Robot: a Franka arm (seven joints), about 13 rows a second.
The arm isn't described. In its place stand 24 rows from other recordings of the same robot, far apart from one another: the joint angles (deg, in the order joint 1, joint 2, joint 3, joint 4, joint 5, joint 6, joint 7), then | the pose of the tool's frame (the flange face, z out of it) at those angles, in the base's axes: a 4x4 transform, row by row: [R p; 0 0 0 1], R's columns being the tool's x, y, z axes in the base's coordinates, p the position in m.
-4.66, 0.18, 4.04, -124.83, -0.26, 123.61, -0.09 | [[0.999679 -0.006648 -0.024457 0.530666], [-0.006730 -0.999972 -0.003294 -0.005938], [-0.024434 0.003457 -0.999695 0.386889], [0 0 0 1]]
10.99, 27.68, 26.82, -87.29, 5.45, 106.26, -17.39 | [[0.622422 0.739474 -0.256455 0.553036], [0.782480 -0.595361 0.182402 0.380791], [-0.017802 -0.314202 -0.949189 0.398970], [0 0 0 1]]
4.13, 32.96, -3.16, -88.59, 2.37, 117.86, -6.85 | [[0.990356 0.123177 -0.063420 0.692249], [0.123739 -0.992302 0.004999 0.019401], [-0.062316 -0.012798 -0.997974 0.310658], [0 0 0 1]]
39.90, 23.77, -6.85, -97.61, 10.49, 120.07, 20.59 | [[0.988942 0.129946 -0.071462 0.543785], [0.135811 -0.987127 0.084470 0.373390], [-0.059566 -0.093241 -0.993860 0.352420], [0 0 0 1]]
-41.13, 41.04, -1.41, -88.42, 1.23, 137.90, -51.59 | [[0.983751 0.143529 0.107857 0.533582], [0.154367 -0.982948 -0.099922 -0.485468], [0.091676 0.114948 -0.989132 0.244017], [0 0 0 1]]
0.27, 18.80, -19.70, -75.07, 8.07, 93.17, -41.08 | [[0.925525 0.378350 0.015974 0.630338], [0.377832 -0.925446 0.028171 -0.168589], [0.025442 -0.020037 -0.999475 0.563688], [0 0 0 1]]
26.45, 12.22, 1.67, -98.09, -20.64, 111.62, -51.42 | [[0.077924 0.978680 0.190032 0.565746], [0.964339 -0.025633 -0.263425 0.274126], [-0.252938 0.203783 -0.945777 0.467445], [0 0 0 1]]
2.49, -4.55, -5.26, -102.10, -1.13, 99.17, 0.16 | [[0.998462 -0.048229 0.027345 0.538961], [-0.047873 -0.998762 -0.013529 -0.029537], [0.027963 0.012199 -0.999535 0.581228], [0 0 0 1]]
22.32, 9.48, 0.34, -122.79, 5.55, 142.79, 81.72 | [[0.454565 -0.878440 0.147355 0.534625], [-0.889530 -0.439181 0.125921 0.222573], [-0.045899 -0.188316 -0.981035 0.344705], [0 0 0 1]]
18.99, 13.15, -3.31, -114.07, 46.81, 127.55, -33.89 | [[0.938317 0.345765 -0.002719 0.573544], [0.280956 -0.757810 0.588887 0.185897], [0.201556 -0.553326 -0.808211 0.356639], [0 0 0 1]]
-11.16, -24.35, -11.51, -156.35, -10.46, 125.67, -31.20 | [[0.951358 0.281409 -0.125407 0.333401], [0.281000 -0.959471 -0.021307 -0.140109], [-0.126320 -0.014969 -0.991877 0.340359], [0 0 0 1]]
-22.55, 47.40, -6.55, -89.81, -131.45, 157.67, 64.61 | [[0.780406 0.239021 0.577785 0.613192], [0.619095 -0.424954 -0.660406 -0.295716], [0.087682 0.873088 -0.479613 0.145230], [0 0 0 1]]
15.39, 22.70, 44.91, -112.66, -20.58, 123.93, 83.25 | [[0.976509 -0.215069 -0.013227 0.325741], [-0.215475 -0.974674 -0.059837 0.501809], [-0.000023 0.061281 -0.998121 0.318039], [0 0 0 1]]
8.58, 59.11, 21.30, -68.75, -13.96, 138.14, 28.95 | [[0.987384 -0.011332 0.157938 0.716803], [-0.045330 -0.975919 0.213370 0.305765], [0.151717 -0.217837 -0.964121 0.195758], [0 0 0 1]]
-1.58, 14.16, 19.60, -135.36, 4.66, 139.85, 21.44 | [[0.973438 -0.134210 -0.185488 0.467937], [-0.120917 -0.989331 0.081264 0.157407], [-0.194416 -0.056677 -0.979280 0.217072], [0 0 0 1]]
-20.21, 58.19, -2.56, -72.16, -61.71, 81.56, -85.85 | [[-0.320733 0.627235 -0.709723 0.587907], [0.595192 -0.449419 -0.666160 -0.351921], [-0.736802 -0.636081 -0.229182 0.159023], [0 0 0 1]]
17.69, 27.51, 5.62, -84.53, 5.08, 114.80, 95.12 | [[0.266758 -0.963763 -0.000845 0.644209], [-0.954848 -0.264409 0.135474 0.271357], [-0.130789 -0.035332 -0.990780 0.406661], [0 0 0 1]]
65.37, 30.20, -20.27, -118.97, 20.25, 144.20, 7.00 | [[0.914949 0.401514 -0.040694 0.412896], [0.401774 -0.915737 -0.001934 0.408813], [-0.038041 -0.014580 -0.999170 0.181358], [0 0 0 1]]
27.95, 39.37, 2.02, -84.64, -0.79, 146.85, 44.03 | [[0.922527 -0.197393 0.331631 0.653532], [-0.274033 -0.940110 0.202731 0.370649], [0.271752 -0.277902 -0.921369 0.314344], [0 0 0 1]]
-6.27, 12.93, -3.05, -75.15, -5.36, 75.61, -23.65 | [[0.944352 0.235784 -0.229360 0.585752], [0.226578 -0.971750 -0.066070 -0.104037], [-0.238459 0.010425 -0.971097 0.595222], [0 0 0 1]]
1.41, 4.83, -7.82, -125.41, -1.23, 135.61, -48.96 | [[0.724156 0.683613 0.090945 0.549420], [0.688431 -0.724370 -0.036757 -0.061428], [0.040751 0.089227 -0.995177 0.357987], [0 0 0 1]]
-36.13, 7.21, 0.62, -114.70, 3.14, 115.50, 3.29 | [[0.759039 -0.648202 -0.060781 0.463047], [-0.640848 -0.760346 0.105774 -0.326610], [-0.114777 -0.041335 -0.992531 0.387130], [0 0 0 1]]
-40.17, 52.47, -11.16, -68.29, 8.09, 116.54, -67.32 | [[0.958818 0.277393 -0.061004 0.508183], [0.279291 -0.959881 0.025005 -0.557342], [-0.051620 -0.041013 -0.997824 0.228855], [0 0 0 1]]
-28.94, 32.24, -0.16, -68.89, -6.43, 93.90, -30.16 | [[0.985803 0.036264 -0.163942 0.610768], [0.030363 -0.998802 -0.038364 -0.352323], [-0.165137 0.032841 -0.985724 0.446507], [0 0 0 1]]
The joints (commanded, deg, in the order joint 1, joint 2, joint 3, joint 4, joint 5, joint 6, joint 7), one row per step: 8.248 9.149 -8.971 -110.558 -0.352 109.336 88.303; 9.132 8.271 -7.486 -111.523 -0.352 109.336 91.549; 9.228 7.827 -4.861 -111.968 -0.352 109.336 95.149; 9.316 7.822 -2.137 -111.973 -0.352 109.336 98.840; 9.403 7.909 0.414 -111.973 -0.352 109.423 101.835; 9.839 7.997 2.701 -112.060 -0.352 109.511 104.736; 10.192 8.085 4.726 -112.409 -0.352 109.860 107.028; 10.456 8.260 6.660 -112.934 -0.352 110.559 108.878; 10.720 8.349 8.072 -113.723 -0.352 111.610 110.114; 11.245 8.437 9.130 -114.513 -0.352 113.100 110.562; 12.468 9.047 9.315 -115.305 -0.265 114.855 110.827; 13.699 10.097 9.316 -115.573 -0.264 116.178 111.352; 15.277 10.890 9.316 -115.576 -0.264 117.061 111.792
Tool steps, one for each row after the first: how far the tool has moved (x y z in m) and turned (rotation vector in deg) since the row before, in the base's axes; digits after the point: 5 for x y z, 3 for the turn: -0.00518 0.02285 0.00091 -0.235 0.037 -0.861; -0.00372 0.02602 0.00056 -0.236 -0.044 -0.852; -0.00275 0.02699 -0.00021 -0.294 -0.059 -0.843; -0.00347 0.02523 -0.00081 -0.191 -0.047 -0.331; -0.00517 0.02585 -0.00136 -0.220 0.030 -0.151; -0.00607 0.02222 -0.00297 -0.146 0.044 0.107; -0.00643 0.02029 -0.00466 -0.042 -0.024 0.361; -0.00610 0.01514 -0.00541 0.049 -0.178 0.447; -0.00545 0.01445 -0.00488 0.297 -0.562 1.123; -0.00458 0.01319 -0.00977 0.276 -0.278 1.081; -0.00274 0.01195 -0.01064 0.083 0.027 0.690; -0.00432 0.01508 -0.00670 0.087 -0.056 1.121
